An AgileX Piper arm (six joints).
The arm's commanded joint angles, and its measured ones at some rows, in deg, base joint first. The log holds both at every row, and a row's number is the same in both.
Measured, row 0:
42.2 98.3 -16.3 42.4 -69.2 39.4
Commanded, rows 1 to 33:
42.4 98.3 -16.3 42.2 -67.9 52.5
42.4 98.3 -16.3 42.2 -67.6 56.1
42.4 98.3 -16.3 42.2 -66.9 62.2
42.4 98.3 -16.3 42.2 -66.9 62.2
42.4 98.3 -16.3 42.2 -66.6 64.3
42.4 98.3 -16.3 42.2 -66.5 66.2
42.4 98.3 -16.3 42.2 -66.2 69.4
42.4 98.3 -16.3 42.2 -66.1 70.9
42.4 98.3 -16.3 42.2 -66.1 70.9
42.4 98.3 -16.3 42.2 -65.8 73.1
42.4 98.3 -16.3 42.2 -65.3 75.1
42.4 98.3 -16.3 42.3 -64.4 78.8
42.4 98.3 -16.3 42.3 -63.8 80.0
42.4 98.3 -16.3 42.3 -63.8 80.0
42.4 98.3 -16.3 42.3 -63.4 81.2
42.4 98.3 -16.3 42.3 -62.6 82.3
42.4 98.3 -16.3 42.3 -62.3 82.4
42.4 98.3 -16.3 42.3 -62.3 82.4
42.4 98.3 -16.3 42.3 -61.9 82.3
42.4 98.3 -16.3 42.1 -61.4 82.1
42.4 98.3 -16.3 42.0 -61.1 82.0
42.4 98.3 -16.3 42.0 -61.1 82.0
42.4 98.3 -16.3 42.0 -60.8 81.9
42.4 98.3 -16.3 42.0 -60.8 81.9
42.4 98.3 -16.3 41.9 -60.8 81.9
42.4 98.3 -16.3 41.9 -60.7 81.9
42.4 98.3 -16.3 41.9 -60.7 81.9
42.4 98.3 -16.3 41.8 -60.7 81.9
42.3 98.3 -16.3 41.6 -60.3 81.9
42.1 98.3 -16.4 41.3 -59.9 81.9
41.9 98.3 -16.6 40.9 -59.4 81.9
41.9 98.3 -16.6 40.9 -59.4 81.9
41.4 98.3 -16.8 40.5 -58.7 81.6
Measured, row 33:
41.9 98.3 -16.3 41.7 -59.6 82.2
